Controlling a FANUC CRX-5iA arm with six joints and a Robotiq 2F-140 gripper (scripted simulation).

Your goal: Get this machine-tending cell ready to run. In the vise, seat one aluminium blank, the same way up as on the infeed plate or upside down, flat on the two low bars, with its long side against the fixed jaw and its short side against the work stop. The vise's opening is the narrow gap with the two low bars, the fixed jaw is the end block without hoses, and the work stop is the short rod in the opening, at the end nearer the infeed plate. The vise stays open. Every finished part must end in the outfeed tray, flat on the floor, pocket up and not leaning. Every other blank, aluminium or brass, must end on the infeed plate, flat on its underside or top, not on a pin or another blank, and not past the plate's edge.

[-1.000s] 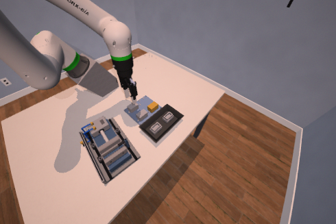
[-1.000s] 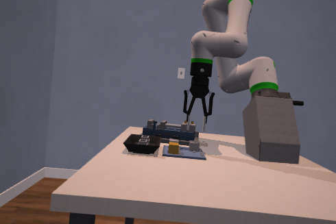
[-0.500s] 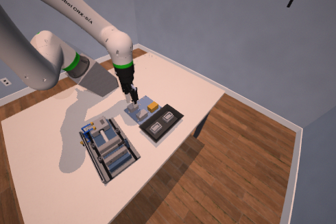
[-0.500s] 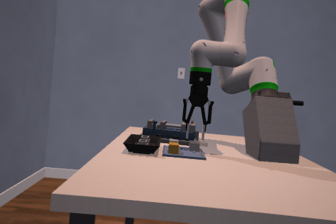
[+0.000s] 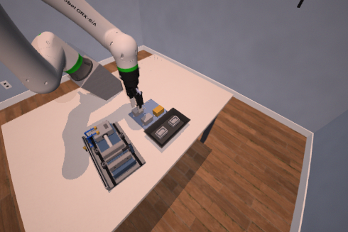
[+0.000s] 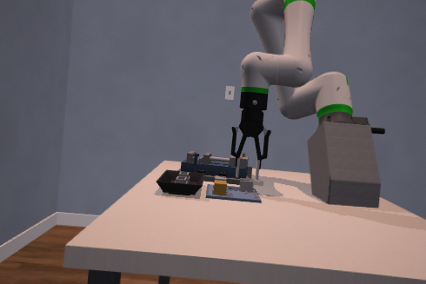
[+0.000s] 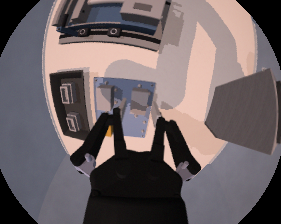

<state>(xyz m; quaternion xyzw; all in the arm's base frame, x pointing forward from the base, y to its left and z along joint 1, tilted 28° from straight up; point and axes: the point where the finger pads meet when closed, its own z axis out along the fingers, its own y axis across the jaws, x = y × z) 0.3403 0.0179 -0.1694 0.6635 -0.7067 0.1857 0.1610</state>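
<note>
My hand is 100 mm short of the brass blank, 80 mm to the right of it and 50 mm above it. From my hand the other things lie so: vise (90 mm ahead, 250 mm to the right, 40 mm below).
</note>
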